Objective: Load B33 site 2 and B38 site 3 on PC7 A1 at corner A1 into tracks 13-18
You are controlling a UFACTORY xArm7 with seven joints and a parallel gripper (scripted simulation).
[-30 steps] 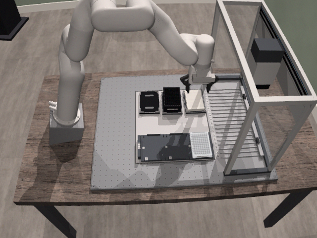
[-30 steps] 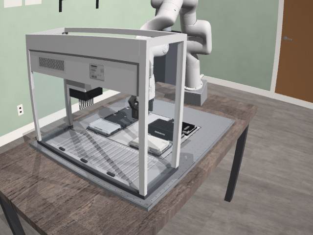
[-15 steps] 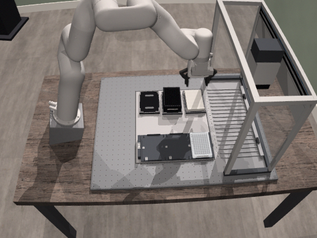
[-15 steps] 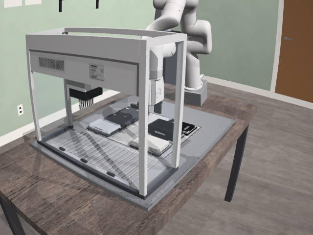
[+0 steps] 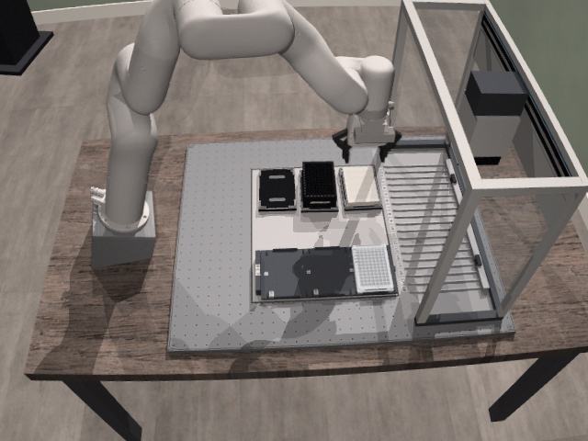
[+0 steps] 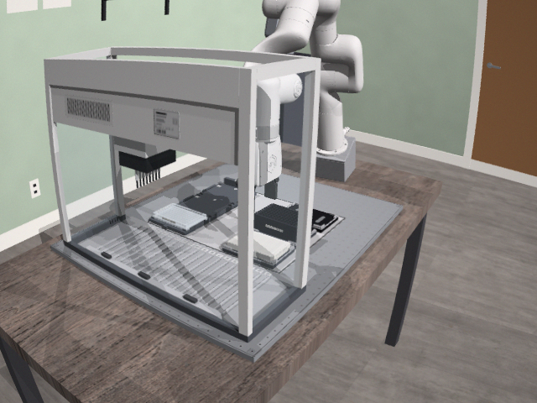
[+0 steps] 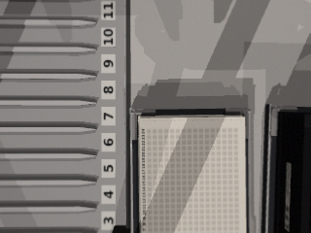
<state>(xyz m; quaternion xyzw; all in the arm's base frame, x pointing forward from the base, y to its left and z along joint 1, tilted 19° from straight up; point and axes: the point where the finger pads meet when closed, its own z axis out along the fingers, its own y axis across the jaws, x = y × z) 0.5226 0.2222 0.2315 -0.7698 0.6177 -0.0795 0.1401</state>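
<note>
The cream 384-well plate B33 lies 11 cm below my hand. Round my hand: nest S3: 13 cm below; nest S1: 22 cm behind, 13 cm below, 4 cm to the right; black deep-well block B83: 11 cm behind, 10 cm below, 3 cm to the right.
</note>
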